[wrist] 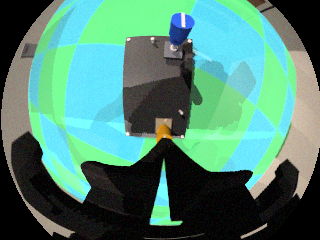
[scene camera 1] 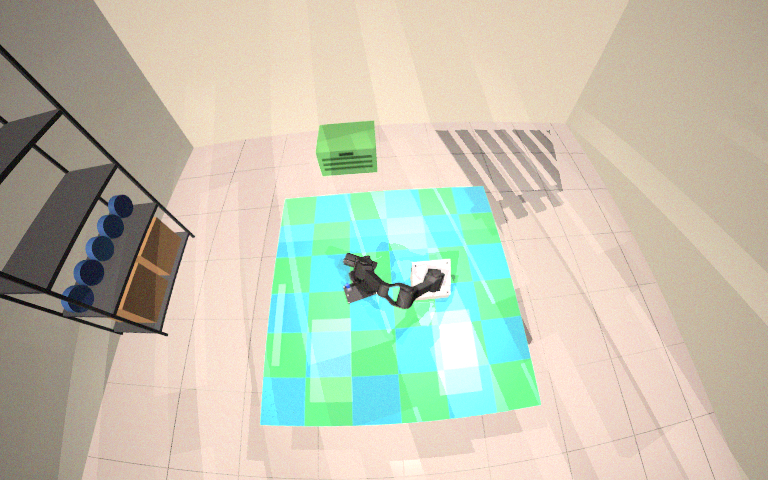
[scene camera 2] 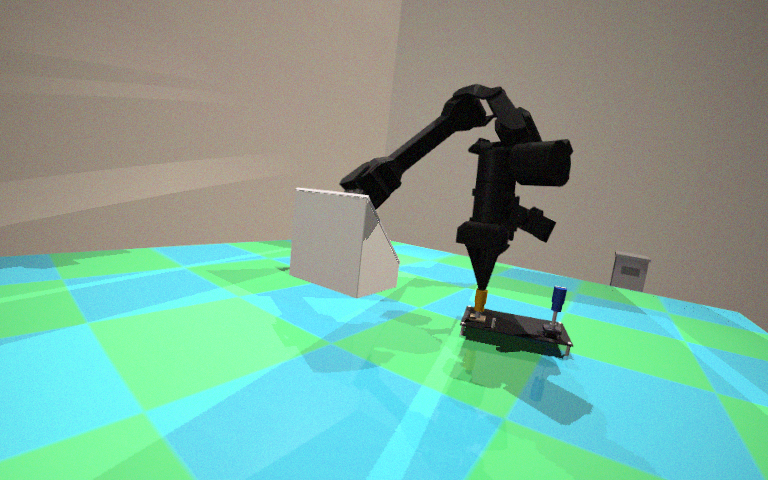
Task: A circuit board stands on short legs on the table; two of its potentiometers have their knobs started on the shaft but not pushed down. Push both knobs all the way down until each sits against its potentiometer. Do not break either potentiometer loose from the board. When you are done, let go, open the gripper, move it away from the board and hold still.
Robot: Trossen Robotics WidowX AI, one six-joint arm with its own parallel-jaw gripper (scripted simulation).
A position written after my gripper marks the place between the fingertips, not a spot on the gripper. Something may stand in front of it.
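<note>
Through scene camera 2 I can see my gripper (scene camera 2: 482, 289). The wrist view shows me the gripper (wrist: 165, 141) too.
</note>
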